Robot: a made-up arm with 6 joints. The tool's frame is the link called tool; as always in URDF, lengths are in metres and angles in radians. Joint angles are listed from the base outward.
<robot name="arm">
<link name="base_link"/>
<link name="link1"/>
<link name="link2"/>
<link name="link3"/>
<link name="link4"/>
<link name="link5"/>
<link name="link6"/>
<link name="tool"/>
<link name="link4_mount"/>
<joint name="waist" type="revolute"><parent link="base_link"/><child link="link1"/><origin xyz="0.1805 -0.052 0.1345" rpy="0.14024 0.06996 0.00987"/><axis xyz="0 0 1"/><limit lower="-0.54" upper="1.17"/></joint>
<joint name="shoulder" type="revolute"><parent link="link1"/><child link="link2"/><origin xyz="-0.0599 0.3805 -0.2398" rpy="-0.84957 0.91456 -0.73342"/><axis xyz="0 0 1"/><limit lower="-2.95" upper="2.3"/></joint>
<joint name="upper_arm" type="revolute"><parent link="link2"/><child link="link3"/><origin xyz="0.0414 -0.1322 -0.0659" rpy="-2.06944 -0.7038 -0.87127"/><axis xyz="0 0 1"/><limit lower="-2.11" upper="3.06"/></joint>
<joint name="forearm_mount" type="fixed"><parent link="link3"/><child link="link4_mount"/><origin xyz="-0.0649 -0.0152 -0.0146"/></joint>
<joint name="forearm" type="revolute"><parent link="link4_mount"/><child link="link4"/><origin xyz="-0.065 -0.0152 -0.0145" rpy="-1.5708 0 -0.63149"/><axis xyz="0 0 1"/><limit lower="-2.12" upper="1.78"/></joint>
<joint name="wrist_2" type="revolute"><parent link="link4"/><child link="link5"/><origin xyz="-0.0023 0.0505 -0.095" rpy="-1.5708 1.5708 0"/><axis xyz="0 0 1"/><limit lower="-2.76" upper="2.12"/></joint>
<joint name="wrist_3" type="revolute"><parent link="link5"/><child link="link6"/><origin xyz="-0.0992 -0.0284 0.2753" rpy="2.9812 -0.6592 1.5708"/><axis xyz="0 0 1"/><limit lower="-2" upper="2.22"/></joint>
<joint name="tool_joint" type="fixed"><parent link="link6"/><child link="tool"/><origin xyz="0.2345 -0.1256 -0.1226" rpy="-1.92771 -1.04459 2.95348"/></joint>
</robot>
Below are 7 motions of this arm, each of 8 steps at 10 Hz.
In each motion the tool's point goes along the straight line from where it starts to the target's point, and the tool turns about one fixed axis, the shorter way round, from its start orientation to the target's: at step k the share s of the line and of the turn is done. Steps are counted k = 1, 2, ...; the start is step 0. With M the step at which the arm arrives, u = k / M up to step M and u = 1 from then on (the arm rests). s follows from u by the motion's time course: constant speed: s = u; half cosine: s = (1 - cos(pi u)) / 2; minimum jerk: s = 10 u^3 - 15 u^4 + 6 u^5.
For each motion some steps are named. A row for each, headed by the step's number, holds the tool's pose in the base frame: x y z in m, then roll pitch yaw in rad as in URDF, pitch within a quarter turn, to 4 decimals.
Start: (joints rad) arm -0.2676 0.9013 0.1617 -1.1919 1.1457 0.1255
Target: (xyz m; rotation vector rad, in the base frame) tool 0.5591 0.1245 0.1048 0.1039 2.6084 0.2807
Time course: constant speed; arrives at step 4
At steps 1, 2, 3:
1: 0.6376 0.1771 -0.1004 2.5572 0.1197 2.9923
2: 0.6115 0.1596 -0.0320 2.6640 0.2474 2.9791
3: 0.5853 0.1420 0.0364 2.7735 0.3758 2.9800

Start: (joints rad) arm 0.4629 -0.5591 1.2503 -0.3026 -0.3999 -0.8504
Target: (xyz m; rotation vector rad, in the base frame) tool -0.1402 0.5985 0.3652 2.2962 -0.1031 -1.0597
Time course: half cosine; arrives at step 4
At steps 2, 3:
2: -0.2588 0.4482 0.3661 2.2030 0.7653 -0.0292
3: -0.1749 0.5545 0.3655 2.2758 0.7379 -0.3101

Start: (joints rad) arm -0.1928 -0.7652 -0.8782 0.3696 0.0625 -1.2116
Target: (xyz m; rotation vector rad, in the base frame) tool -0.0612 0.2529 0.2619 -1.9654 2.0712 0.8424
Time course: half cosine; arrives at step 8
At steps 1, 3, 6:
1: 0.1114 0.3855 0.4626 3.0390 0.9892 -2.8469
3: 0.0629 0.3482 0.4061 3.0512 0.8368 -2.4800
6: -0.0349 0.2731 0.2925 2.8830 0.5627 -1.8661

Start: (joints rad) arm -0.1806 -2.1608 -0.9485 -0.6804 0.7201 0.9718
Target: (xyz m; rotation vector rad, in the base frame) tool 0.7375 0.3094 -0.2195 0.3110 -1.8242 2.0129
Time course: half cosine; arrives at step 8
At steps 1, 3, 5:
1: 0.4804 0.6583 -0.3356 -0.2074 -0.7342 -3.0512
3: 0.5527 0.5602 -0.3030 -0.5721 -0.6269 -3.0779
5: 0.6550 0.4214 -0.2568 -1.0559 -0.5012 3.1004

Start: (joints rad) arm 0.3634 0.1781 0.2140 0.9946 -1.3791 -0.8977
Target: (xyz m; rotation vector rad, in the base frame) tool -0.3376 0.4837 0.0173 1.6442 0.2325 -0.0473
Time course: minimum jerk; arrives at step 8
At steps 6, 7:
6: -0.3694 0.4461 0.0036 1.7051 0.1541 0.1803
7: -0.3425 0.4779 0.0152 1.6685 0.1685 0.1335

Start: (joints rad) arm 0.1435 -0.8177 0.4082 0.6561 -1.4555 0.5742
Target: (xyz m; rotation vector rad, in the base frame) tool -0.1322 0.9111 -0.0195 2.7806 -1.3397 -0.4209
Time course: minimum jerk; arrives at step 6
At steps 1, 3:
1: -0.3190 0.8985 -0.0517 2.5976 0.4303 -0.7983
3: -0.2291 0.9046 -0.0362 2.7905 0.3292 -0.8449

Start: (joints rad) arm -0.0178 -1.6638 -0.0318 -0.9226 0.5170 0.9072
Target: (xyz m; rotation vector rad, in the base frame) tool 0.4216 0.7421 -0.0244 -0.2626 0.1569 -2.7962
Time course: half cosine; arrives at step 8
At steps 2, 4, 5, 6, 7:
2: 0.4480 0.7055 0.1001 0.0125 0.1330 -2.8735
4: 0.4371 0.7207 0.0485 -0.0481 0.0089 -2.8483
5: 0.4312 0.7289 0.0206 -0.0823 -0.0575 -2.8316
6: 0.4261 0.7358 -0.0030 -0.1123 -0.1134 -2.8155
7: 0.4228 0.7405 -0.0188 -0.1330 -0.1504 -2.8038

